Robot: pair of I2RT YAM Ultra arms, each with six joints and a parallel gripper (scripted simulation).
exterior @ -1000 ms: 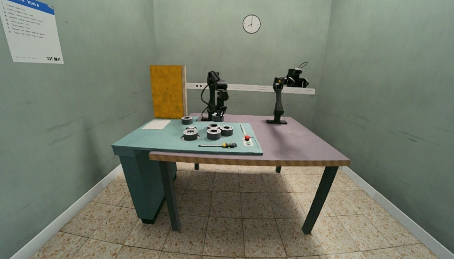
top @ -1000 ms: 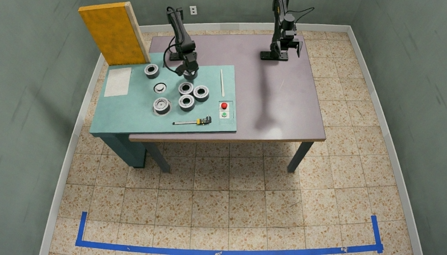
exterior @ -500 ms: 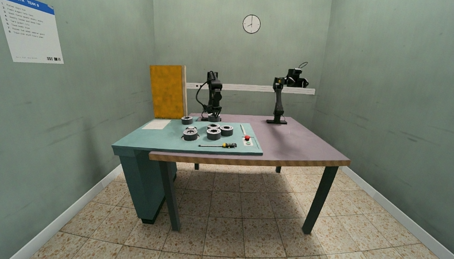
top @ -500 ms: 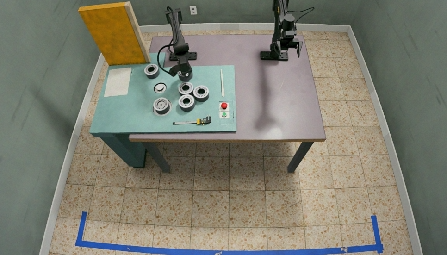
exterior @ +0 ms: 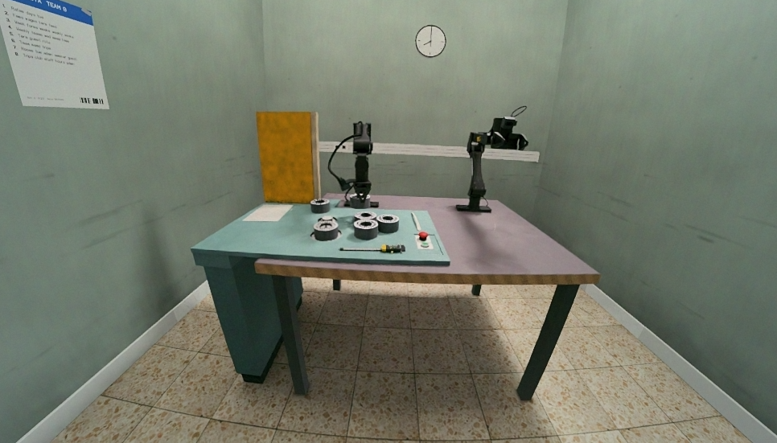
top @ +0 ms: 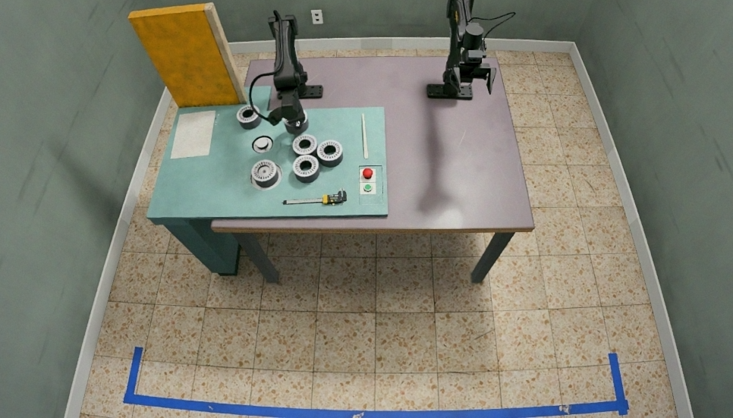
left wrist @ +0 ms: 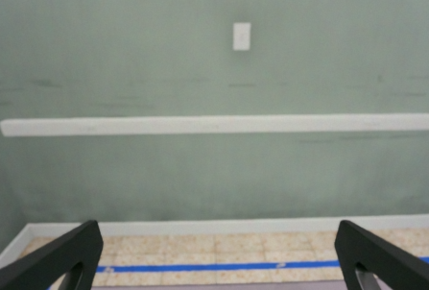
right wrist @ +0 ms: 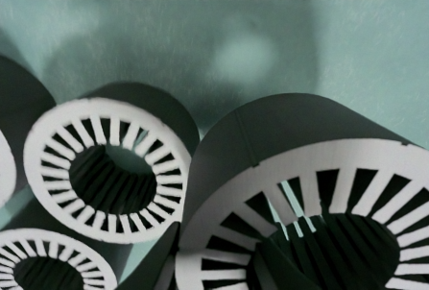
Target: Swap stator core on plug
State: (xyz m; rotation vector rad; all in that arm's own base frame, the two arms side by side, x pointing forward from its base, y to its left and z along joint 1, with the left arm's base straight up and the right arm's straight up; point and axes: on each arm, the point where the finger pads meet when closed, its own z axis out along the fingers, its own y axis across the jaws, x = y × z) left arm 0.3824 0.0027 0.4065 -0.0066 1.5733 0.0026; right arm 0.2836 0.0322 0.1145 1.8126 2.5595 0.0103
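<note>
My right gripper is now 4 cm short of the teal slab, 16 cm to the left of it and 11 cm above it. Round my right hand: red button (16 cm ahead, 27 cm to the left, 9 cm below); then plug (1 cm ahead, 16 cm to the right, 11 cm below); then pale strip (2 cm behind, 26 cm to the left, 9 cm below).
</note>
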